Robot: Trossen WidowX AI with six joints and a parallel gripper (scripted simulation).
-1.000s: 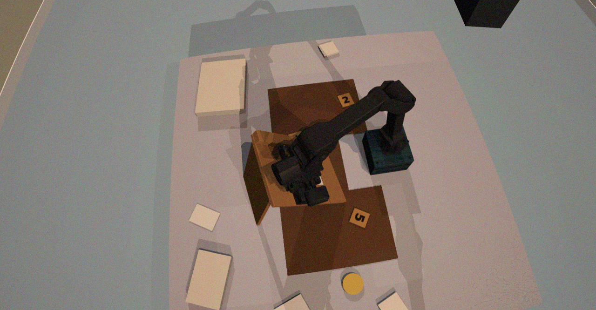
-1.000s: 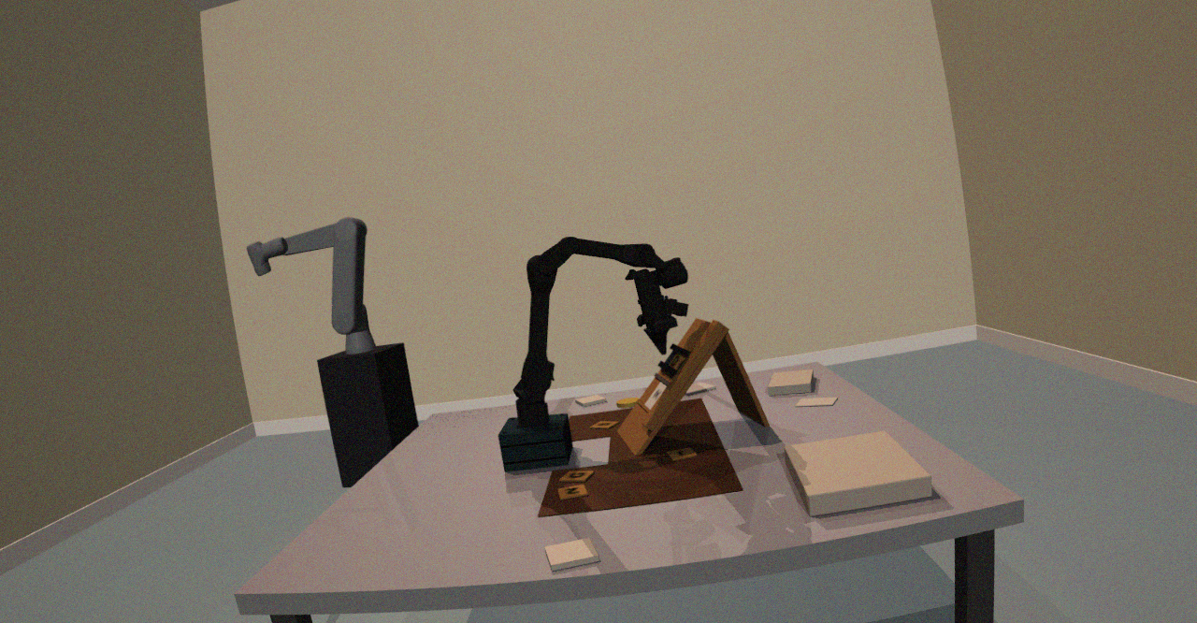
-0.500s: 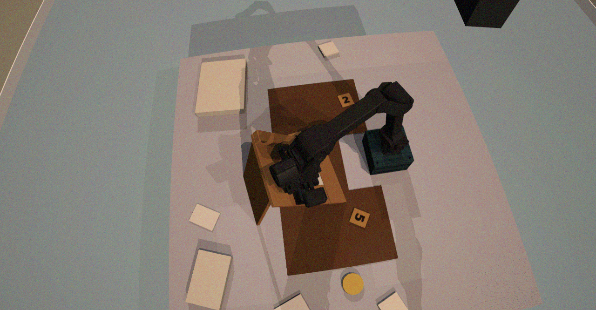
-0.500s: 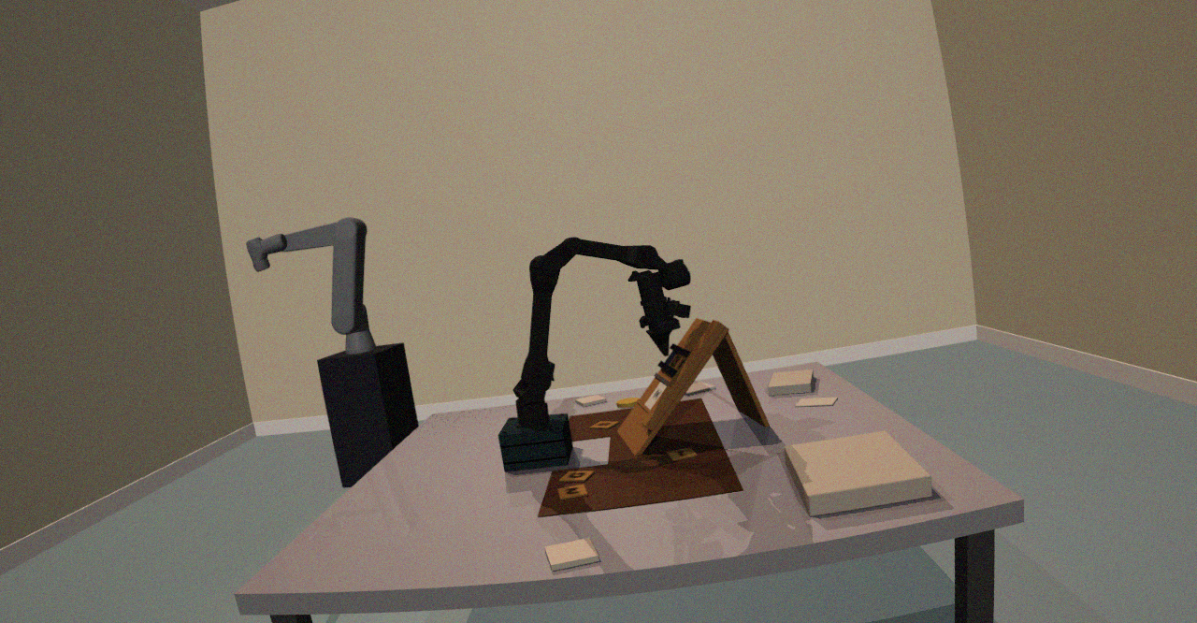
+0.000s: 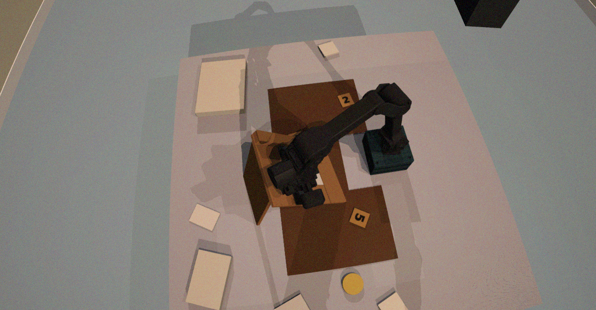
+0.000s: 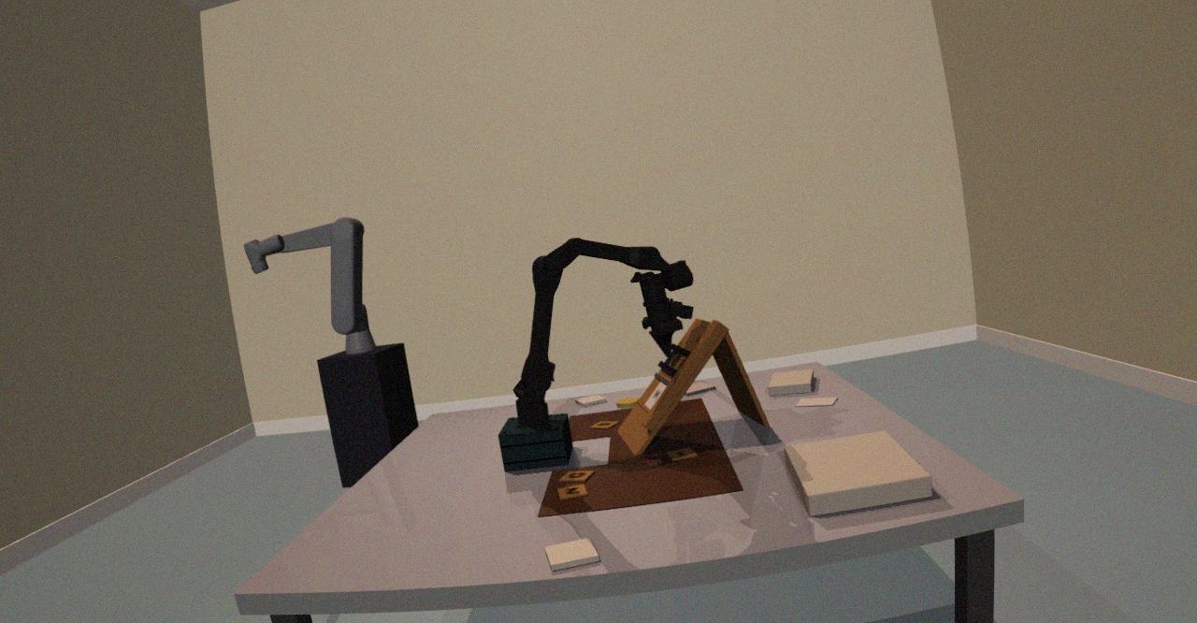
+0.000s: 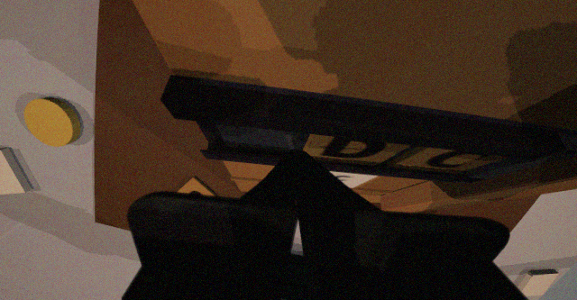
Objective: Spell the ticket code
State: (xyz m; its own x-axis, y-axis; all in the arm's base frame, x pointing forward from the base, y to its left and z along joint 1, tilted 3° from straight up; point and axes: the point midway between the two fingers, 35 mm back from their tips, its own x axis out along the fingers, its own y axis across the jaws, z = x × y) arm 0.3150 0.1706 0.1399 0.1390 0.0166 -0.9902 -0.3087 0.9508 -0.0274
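The white ticket is 3 cm behind my gripper tip, 6 cm to the right of it and 8 cm below it. The rest, counted from my gripper tip: brown mat (12 cm behind, 14 cm to the right, 18 cm below); cream box (35 cm ahead, 51 cm to the right, 16 cm below).
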